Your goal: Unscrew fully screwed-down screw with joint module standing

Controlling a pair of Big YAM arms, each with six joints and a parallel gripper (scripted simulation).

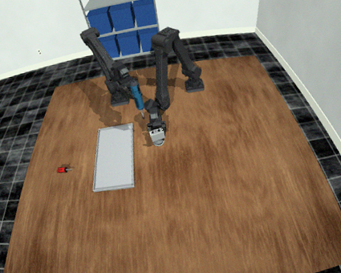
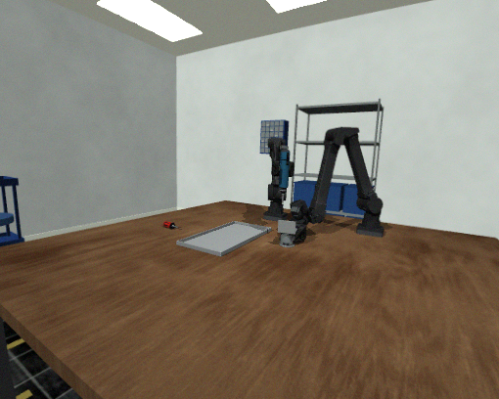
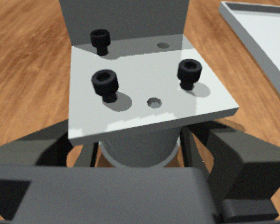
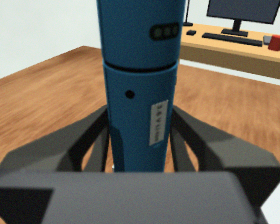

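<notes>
The grey bracket lies 50 mm above my left hand. Round my left hand: screw 20 mm behind, 10 mm to the left, 50 mm above; then flat grey tray 50 mm ahead, 260 mm to the right, 20 mm below; then small red-handled tool 90 mm ahead, 560 mm to the right, 10 mm below.
</notes>
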